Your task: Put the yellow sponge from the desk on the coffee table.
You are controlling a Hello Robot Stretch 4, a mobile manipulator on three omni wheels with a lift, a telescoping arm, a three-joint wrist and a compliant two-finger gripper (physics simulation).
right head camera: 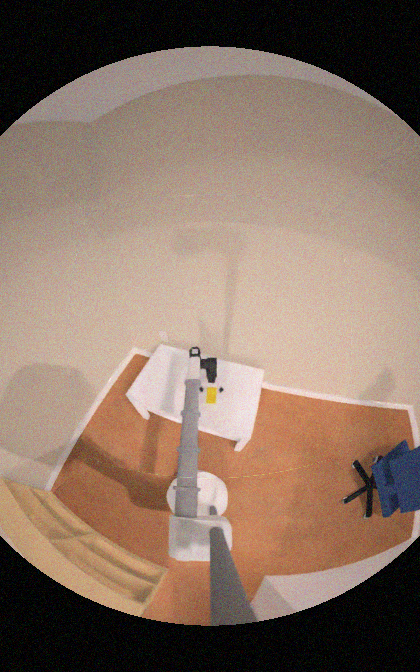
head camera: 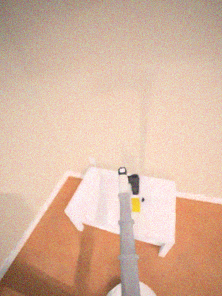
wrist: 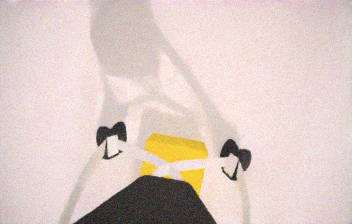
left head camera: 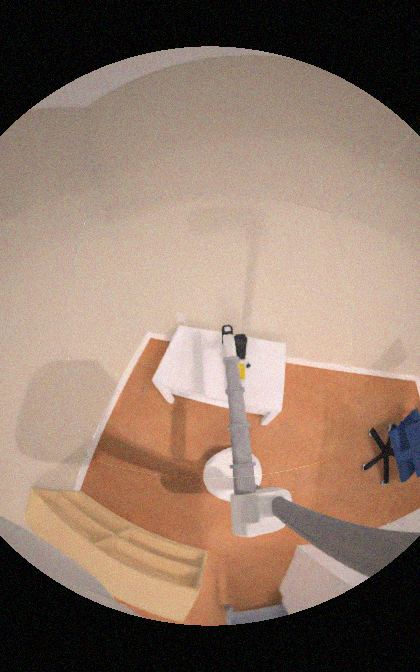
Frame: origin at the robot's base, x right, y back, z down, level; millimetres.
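Seen in the pictures: gripper, fingertip midpoint: (head camera: 135, 201) (wrist: 173, 142).
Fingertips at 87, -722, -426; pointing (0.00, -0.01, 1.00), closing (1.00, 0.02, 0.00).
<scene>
A point is followed by its place in that frame, as x, y, z.
The yellow sponge (head camera: 136, 205) {92, -661, -468} (left head camera: 242, 371) (right head camera: 211, 395) (wrist: 180, 145) {95, -729, -463} lies on the white coffee table (head camera: 155, 220) {226, -547, -422} (left head camera: 265, 390) (right head camera: 240, 410) (wrist: 300, 100) {227, -791, -422}, right of the arm in the head views. My gripper (right head camera: 211, 389) (wrist: 173, 142) {87, -722, -425} is open over the sponge. In the wrist view one black fingertip stands on each side of the sponge, with a gap between each and the sponge. The near part of the sponge is hidden behind the dark gripper body and the white finger strips. In the left head view the arm hides part of the gripper. The desk cannot be made out for certain.
A wall (head camera: 110, 110) {-61, -1233, -1038} rises behind the coffee table. A blue chair (left head camera: 404, 440) (right head camera: 400, 485) with a black base stands at the right. A light wooden shelf unit (left head camera: 160, 602) is at the lower left. A pale piece of furniture (left head camera: 320, 575) stands at the lower right.
</scene>
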